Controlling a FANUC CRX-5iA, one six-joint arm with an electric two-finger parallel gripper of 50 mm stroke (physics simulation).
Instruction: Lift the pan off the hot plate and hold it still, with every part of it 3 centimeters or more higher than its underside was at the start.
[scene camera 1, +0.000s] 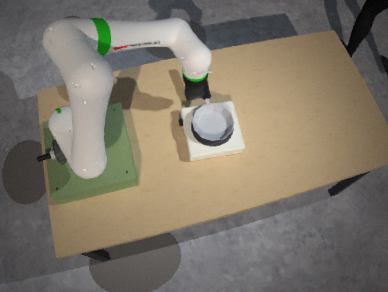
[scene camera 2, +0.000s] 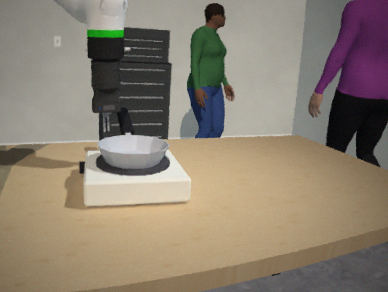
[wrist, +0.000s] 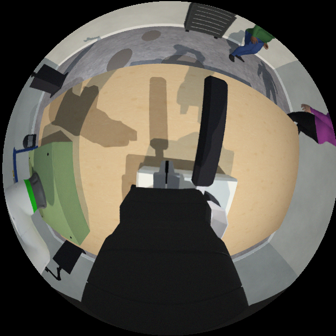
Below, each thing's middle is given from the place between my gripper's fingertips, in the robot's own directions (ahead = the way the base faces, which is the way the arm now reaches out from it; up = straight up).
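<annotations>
The white hot plate (scene camera 2: 103, 185) is 80 mm below my hand, 40 mm ahead of it and 150 mm to the right of it. I also see the grey pan (scene camera 2: 128, 151), which is 50 mm ahead of my hand and 40 mm to the right of it.
</annotations>
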